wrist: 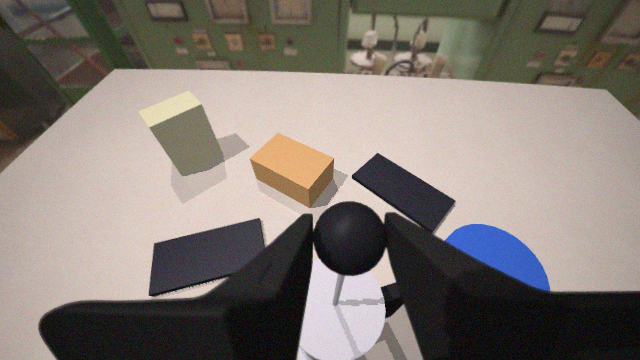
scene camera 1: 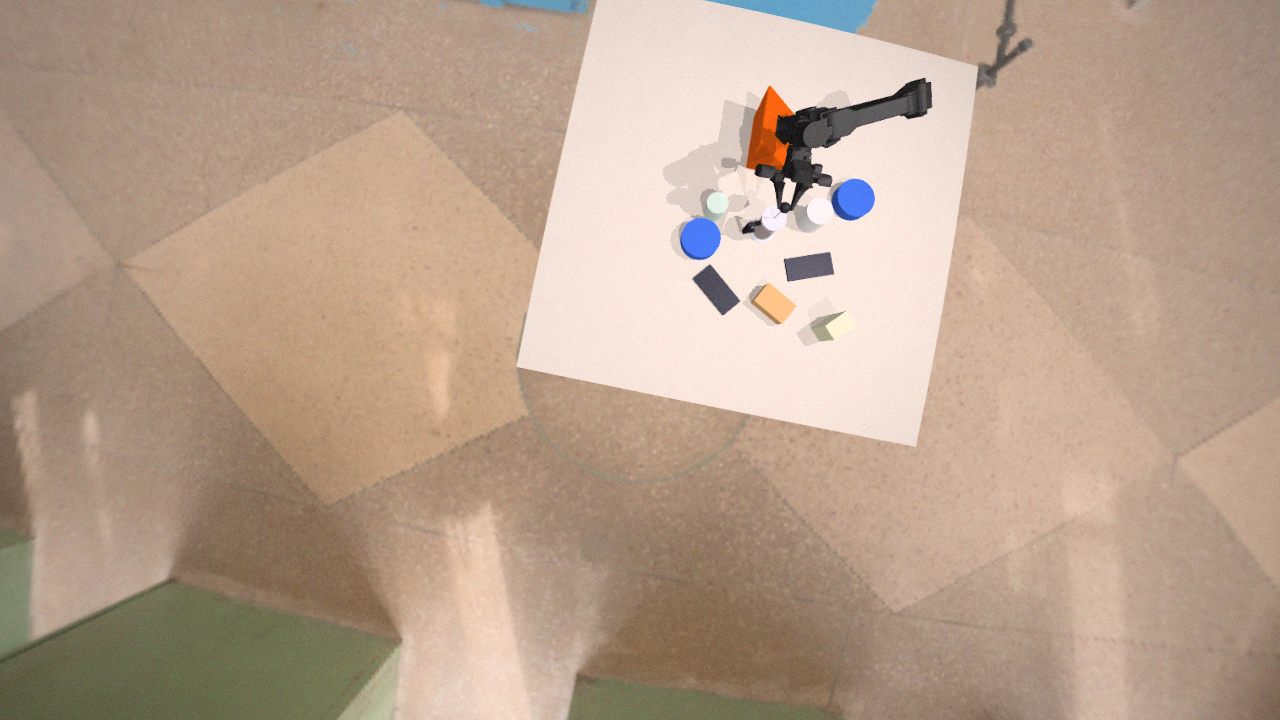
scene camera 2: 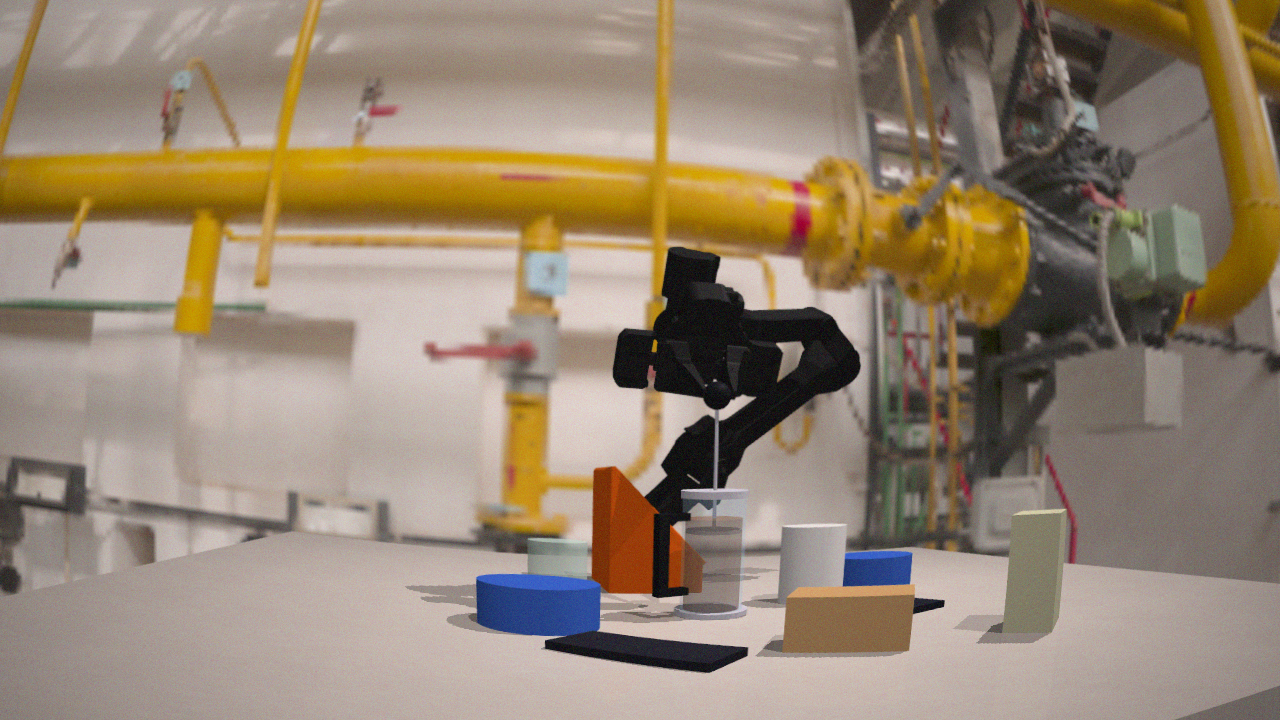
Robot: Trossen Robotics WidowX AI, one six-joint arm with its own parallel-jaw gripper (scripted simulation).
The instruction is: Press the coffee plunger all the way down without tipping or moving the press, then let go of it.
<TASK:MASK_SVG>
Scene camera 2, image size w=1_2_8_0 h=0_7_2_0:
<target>my gripper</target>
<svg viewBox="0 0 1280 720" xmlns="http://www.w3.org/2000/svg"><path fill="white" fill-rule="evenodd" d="M618 335L613 364L613 379L621 388L644 389L648 387L649 366L653 366L653 370L656 371L654 389L658 392L705 398L707 391L705 385L709 385L713 380L723 382L729 387L731 400L735 400L742 395L769 398L775 392L783 359L783 351L775 342L747 340L745 346L727 345L726 350L719 349L720 343L723 345L727 344L729 334L724 329L726 323L729 324L733 320L739 322L744 309L742 295L738 291L734 291L732 287L726 287L724 284L690 282L687 285L680 304L680 315L674 316L674 319L671 319L670 325L663 332L662 338L658 339L657 350L659 353L652 352L653 341L657 337L655 331L625 328Z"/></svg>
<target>coffee press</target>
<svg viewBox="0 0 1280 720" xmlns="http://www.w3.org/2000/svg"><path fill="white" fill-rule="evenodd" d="M719 381L712 382L706 387L707 391L704 398L706 406L715 410L713 489L681 490L683 512L654 514L652 596L656 598L680 596L680 605L674 607L674 615L685 619L705 621L743 617L748 610L748 607L742 605L749 490L717 489L719 409L726 407L731 401L729 387ZM683 522L681 529L680 587L668 588L670 522Z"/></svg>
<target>tan block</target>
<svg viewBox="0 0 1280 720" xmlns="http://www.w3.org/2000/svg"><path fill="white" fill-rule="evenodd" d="M915 584L798 587L797 590L786 597L782 653L909 651Z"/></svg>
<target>pale block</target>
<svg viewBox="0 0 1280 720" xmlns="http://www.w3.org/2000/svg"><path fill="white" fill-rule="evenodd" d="M1067 509L1030 510L1012 515L1007 592L1002 633L1052 633L1060 613Z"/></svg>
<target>pale green cylinder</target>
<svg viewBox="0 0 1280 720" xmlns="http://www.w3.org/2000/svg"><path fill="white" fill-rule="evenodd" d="M528 539L528 575L561 576L587 580L587 541L551 538Z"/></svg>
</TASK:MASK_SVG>
